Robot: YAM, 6 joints.
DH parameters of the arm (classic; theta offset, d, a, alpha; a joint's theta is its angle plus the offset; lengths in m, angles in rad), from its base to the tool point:
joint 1: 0 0.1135 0.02 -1.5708
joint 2: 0 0 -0.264 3.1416
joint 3: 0.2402 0 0.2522 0
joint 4: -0.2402 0 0.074 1.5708
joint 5: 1.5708 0 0 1.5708
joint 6: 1.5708 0.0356 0 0
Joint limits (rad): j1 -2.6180..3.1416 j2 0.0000..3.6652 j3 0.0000..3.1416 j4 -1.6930..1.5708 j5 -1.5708..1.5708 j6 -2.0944..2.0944
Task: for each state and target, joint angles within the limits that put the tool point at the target. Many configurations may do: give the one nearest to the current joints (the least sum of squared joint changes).
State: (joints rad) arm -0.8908 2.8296 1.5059 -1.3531 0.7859 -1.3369
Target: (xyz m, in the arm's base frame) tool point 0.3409 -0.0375 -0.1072
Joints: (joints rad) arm -0.0408 2.9341 1.7130 -1.2122 0.7237 -1.3369
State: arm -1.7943 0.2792 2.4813 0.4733 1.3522 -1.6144
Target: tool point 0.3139 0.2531 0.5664
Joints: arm -2.5096 0.7667 2.7858 0.3192 0.5553 -1.6144
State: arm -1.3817 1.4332 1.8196 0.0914 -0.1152 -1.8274
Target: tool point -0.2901 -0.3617 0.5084
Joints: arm -2.2497 2.0374 2.2558 0.2299 -0.0383 -1.8274
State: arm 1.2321 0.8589 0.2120 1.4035 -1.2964 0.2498
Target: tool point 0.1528 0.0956 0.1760
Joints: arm 0.3748 1.2292 0.0997 1.2400 -1.1885 0.2498
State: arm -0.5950 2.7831 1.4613 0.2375 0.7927 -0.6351
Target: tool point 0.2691 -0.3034 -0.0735
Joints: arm -0.7803 2.6372 1.2953 0.1867 0.8322 -0.6351
